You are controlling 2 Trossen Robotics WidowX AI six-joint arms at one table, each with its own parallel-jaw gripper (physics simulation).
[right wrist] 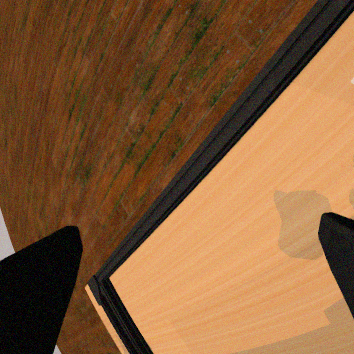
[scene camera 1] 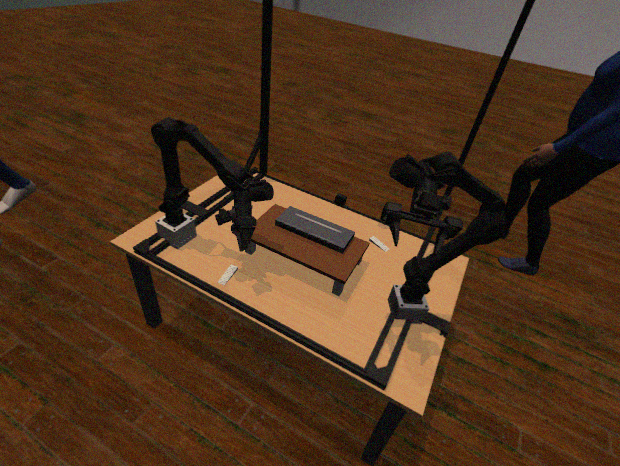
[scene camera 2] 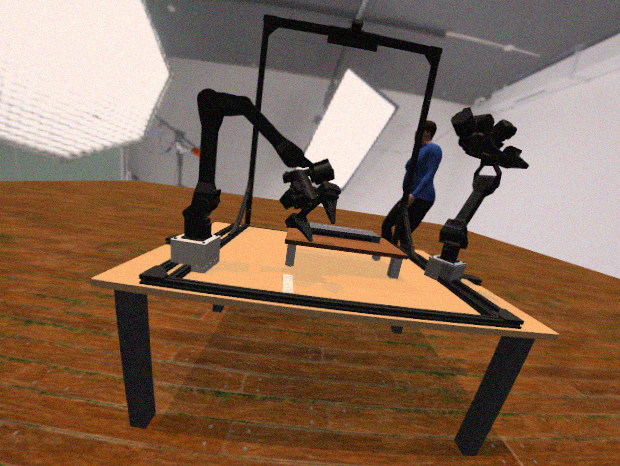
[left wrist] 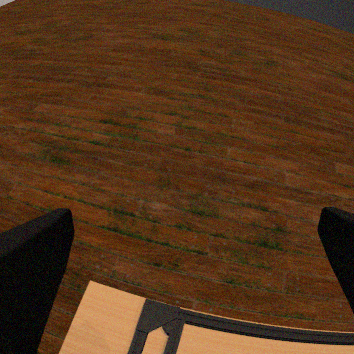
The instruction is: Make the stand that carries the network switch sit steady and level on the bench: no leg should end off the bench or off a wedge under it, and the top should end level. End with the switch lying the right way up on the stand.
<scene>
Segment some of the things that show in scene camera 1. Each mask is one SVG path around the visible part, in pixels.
My left gripper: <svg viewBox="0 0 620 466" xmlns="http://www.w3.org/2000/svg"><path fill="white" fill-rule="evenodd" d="M388 201L383 208L381 220L389 225L395 246L398 245L401 219L439 228L433 256L437 255L445 239L454 238L463 229L461 219L446 216L442 221L433 218L433 216L436 217L438 215L438 211L441 209L448 210L450 208L451 196L436 195L434 192L425 189L417 190L413 193L410 212L403 211L401 204Z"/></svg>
My right gripper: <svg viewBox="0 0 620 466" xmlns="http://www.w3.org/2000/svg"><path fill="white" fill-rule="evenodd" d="M235 202L232 210L219 209L219 214L216 214L215 218L218 226L232 221L231 231L237 237L240 252L247 250L256 228L253 227L256 226L256 218L252 216L252 203Z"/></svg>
A brown stand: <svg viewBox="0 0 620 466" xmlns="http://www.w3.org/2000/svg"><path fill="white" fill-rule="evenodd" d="M256 220L256 226L253 226L256 228L248 248L245 250L246 253L252 255L256 251L257 244L334 280L332 293L337 296L341 295L346 281L356 265L361 263L363 254L370 244L354 236L342 254L275 225L275 220L287 208L274 204Z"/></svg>
</scene>
